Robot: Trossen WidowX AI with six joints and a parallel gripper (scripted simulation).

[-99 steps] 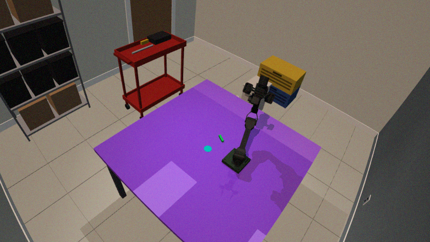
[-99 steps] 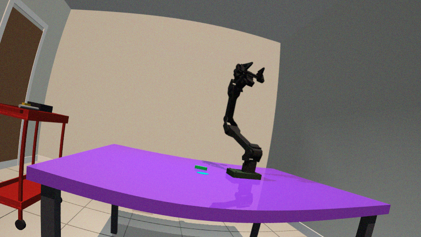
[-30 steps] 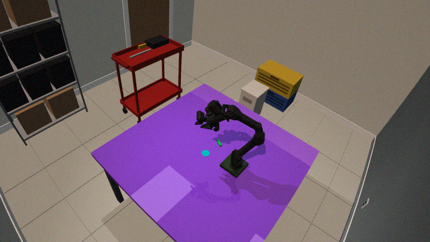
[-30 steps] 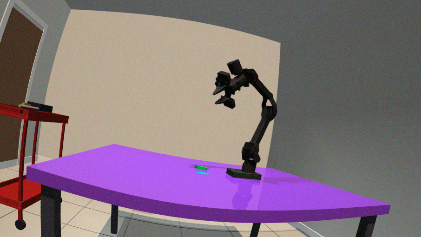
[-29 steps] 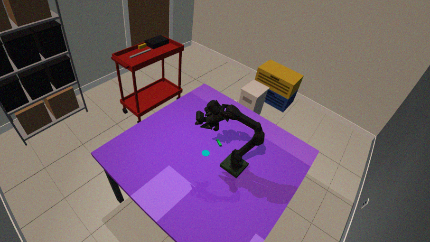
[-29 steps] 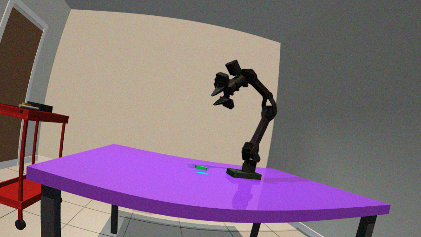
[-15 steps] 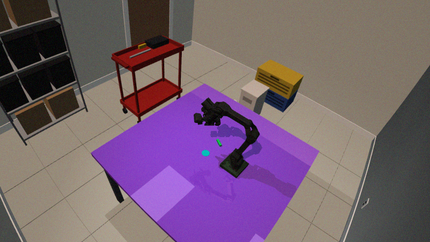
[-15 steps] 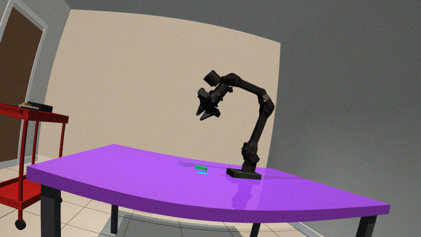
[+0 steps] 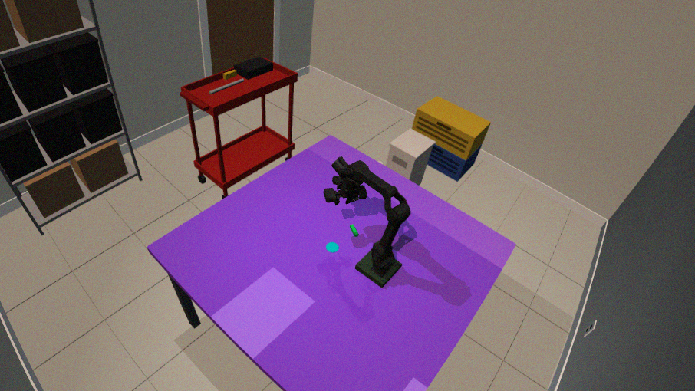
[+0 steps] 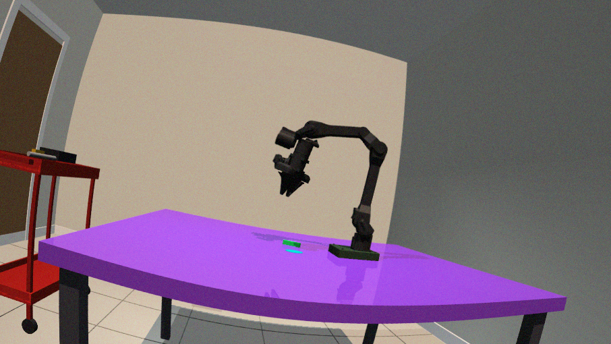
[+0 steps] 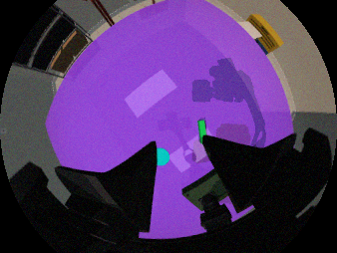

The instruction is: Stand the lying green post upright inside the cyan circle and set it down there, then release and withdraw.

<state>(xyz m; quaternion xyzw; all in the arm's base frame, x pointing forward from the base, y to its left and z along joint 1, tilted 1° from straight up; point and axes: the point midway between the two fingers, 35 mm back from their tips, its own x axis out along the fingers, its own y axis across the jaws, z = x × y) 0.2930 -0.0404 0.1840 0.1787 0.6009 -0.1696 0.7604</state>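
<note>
Right now my gripper tip is 17 cm above the green post, 6 cm to the left of it and 6 cm past it. The rest, counted from my gripper tip: cyan circle: 18 cm below, 9 cm to the left, 6 cm behind.
</note>
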